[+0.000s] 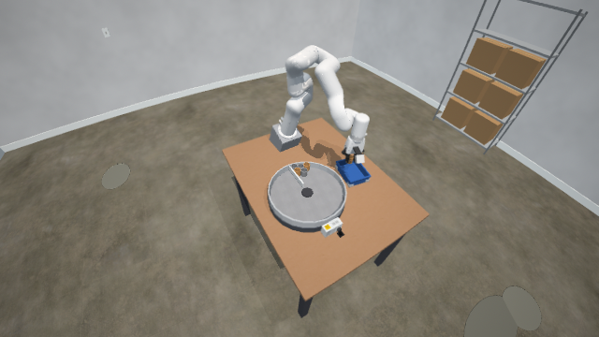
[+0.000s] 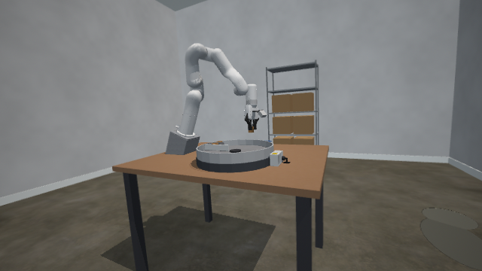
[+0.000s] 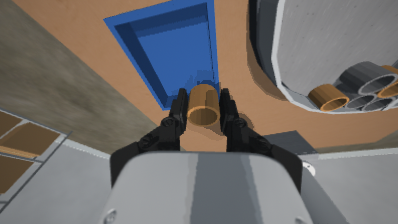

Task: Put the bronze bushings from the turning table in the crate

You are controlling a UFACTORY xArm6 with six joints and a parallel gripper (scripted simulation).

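The blue crate lies 140 mm below my hand and 50 mm to the left of it. Round my hand: round grey turning table 300 mm to the right, 110 mm below, 30 mm behind.
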